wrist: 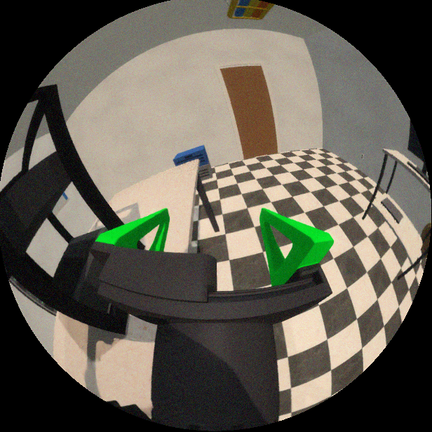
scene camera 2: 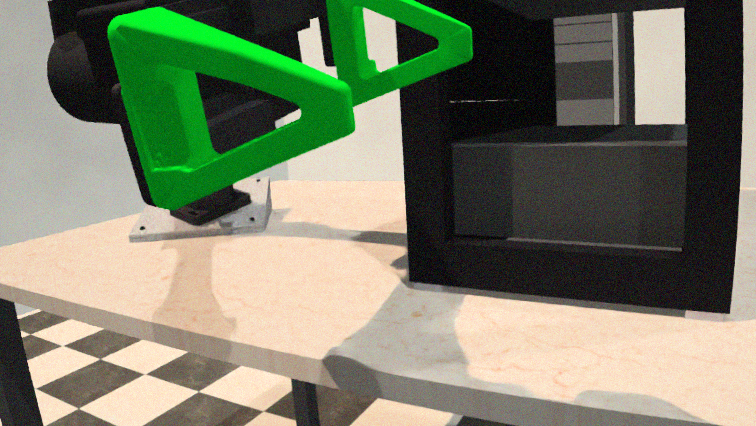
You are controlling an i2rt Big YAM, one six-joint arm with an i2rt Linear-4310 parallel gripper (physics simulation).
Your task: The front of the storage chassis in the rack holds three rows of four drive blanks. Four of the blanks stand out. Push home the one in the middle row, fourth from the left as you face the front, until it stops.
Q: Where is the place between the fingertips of the gripper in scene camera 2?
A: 423,69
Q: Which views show the black rack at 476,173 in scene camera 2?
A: The wrist view and scene camera 2: all of them.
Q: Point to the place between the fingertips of the gripper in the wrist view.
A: At 214,213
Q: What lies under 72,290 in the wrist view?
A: A black rack.
